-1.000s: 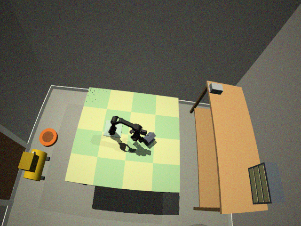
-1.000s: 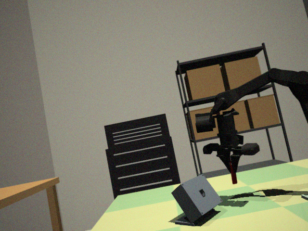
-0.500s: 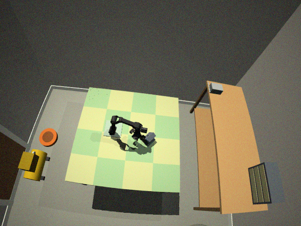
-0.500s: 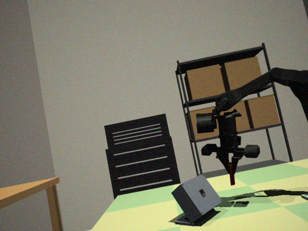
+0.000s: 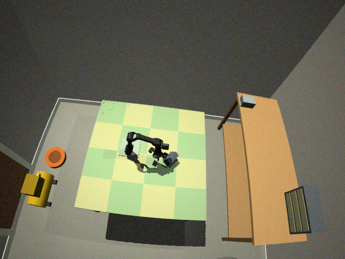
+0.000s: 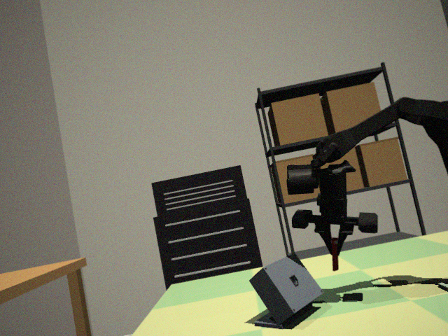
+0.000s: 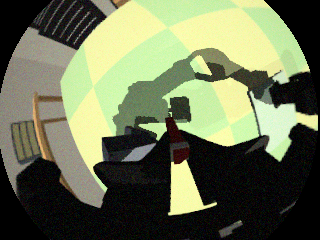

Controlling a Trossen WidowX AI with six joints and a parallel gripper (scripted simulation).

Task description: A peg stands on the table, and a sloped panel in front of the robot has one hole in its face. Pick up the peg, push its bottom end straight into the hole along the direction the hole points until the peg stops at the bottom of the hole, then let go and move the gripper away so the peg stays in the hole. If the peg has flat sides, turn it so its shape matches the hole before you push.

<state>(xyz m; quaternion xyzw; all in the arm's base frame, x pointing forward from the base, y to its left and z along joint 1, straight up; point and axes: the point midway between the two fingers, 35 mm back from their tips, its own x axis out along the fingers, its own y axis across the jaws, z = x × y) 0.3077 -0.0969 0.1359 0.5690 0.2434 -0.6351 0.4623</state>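
Right now the grey sloped panel is 13 cm ahead of my gripper tip, 4 cm below it and 2 cm to the left of it. Also, from my gripper tip: red peg 2 cm above.
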